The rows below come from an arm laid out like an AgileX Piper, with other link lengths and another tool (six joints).
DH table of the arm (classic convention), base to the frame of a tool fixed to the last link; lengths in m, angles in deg. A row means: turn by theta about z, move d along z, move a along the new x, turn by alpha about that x. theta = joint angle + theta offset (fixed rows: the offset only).
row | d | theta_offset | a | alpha
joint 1 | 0.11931 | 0 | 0 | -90
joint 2 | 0 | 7.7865 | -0.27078 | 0
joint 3 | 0 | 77.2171 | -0.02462 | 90
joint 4 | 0.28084 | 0 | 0 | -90
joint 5 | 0 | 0 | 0 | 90
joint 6 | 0.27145 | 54.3 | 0.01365 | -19.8
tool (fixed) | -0.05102 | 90 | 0 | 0
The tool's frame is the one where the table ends.
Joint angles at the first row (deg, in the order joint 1, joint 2, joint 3, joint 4, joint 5, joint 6):
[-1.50 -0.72 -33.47 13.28 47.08 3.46]
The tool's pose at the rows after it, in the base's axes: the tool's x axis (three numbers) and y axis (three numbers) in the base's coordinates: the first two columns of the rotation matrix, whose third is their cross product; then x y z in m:
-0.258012 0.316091 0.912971 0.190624 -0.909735 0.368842 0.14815 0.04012 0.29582
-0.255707 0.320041 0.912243 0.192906 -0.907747 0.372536 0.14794 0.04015 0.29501
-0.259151 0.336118 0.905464 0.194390 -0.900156 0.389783 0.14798 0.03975 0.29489
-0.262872 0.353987 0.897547 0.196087 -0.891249 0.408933 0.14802 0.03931 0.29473
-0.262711 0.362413 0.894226 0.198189 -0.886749 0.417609 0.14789 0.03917 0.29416
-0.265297 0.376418 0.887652 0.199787 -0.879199 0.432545 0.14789 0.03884 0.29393
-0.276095 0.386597 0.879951 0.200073 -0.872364 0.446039 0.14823 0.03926 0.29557
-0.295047 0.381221 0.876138 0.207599 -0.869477 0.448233 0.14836 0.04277 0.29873
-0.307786 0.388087 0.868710 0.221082 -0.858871 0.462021 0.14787 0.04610 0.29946
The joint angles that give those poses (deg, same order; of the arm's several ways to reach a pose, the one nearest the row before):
[-1.50 -0.72 -33.47 13.28 48.42 3.44]
[-1.51 -0.71 -33.47 13.28 48.63 3.19]
[-1.51 -0.72 -33.47 13.28 48.64 2.11]
[-1.51 -0.72 -33.47 13.29 48.65 0.89]
[-1.50 -0.72 -33.47 13.28 48.79 0.33]
[-1.51 -0.72 -33.47 13.29 48.83 -0.64]
[-1.50 -0.72 -33.47 13.62 48.42 -1.72]
[-1.51 -0.72 -33.47 15.03 47.78 -2.88]
[-1.50 -0.71 -33.47 16.35 47.78 -4.77]

